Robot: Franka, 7 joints.
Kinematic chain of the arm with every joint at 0, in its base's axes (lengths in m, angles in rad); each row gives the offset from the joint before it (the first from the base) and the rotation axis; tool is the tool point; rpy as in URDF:
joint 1: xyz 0 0 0.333 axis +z
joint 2: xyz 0 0 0 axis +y
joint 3: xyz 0 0 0.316 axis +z
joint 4: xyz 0.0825 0 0 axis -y
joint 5: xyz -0.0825 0 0.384 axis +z
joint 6: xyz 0 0 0 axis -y
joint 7: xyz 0.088 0 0 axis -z
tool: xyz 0 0 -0.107 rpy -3.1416 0 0
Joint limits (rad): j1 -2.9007..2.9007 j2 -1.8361..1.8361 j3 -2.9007..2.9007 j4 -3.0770..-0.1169 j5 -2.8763..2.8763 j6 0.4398..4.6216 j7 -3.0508..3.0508
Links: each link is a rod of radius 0.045 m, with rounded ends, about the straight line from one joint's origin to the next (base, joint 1, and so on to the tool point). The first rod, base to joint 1, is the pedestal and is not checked.
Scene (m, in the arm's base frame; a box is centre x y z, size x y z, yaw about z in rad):
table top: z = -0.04
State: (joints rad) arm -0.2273 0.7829 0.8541 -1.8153 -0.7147 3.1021 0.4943
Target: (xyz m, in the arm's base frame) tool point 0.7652 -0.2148 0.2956
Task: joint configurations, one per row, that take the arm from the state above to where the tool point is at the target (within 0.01 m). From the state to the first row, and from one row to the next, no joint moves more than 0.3 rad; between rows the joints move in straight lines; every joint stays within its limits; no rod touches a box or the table.
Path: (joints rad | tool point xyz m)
1: -0.4424 0.8949 0.6917 -1.5414 -0.6583 3.0612 0.4943 | 0.7418 0.0962 0.3087
2: -0.6575 1.0069 0.5292 -1.2675 -0.6019 3.0203 0.4943 | 0.7652 -0.2148 0.2956

